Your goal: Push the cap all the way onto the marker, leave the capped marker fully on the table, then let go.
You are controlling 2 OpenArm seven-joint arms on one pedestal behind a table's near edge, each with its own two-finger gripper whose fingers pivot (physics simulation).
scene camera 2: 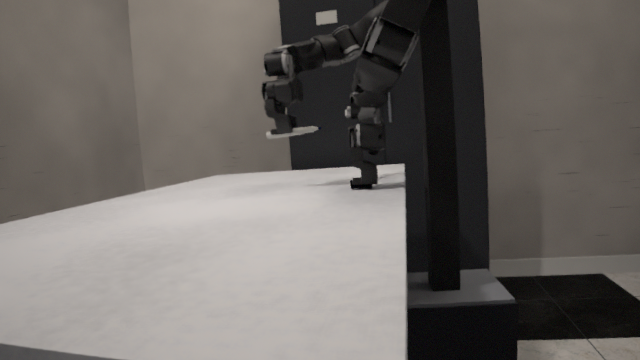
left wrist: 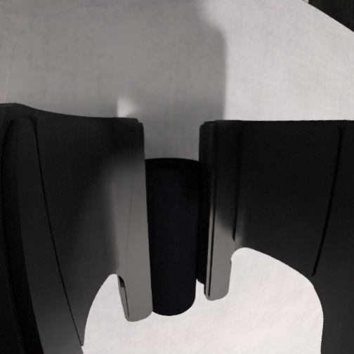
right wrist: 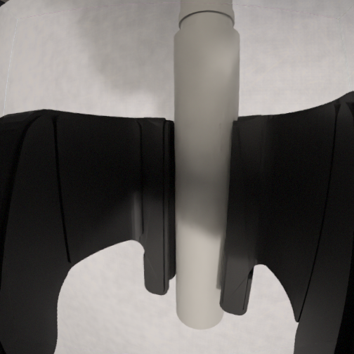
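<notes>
The dark cap [left wrist: 172, 240] [scene camera 2: 361, 185] lies between the fingers of my left gripper [left wrist: 174, 220] [scene camera 2: 364, 183], which is shut on it low at the table top. The white marker [right wrist: 202, 150] [scene camera 2: 300, 132] is between the fingers of my right gripper [right wrist: 201, 210] [scene camera 2: 286, 132], which is shut on its barrel. The right gripper holds the marker roughly level, well above the table, with its dark tip toward the right in the scene view. Marker and cap are apart.
The white table [scene camera 2: 225, 260] stretches under both grippers. Its edge runs near the left gripper, beside the robot's dark pedestal post [scene camera 2: 442, 150]. A dark door [scene camera 2: 330, 145] and walls stand behind.
</notes>
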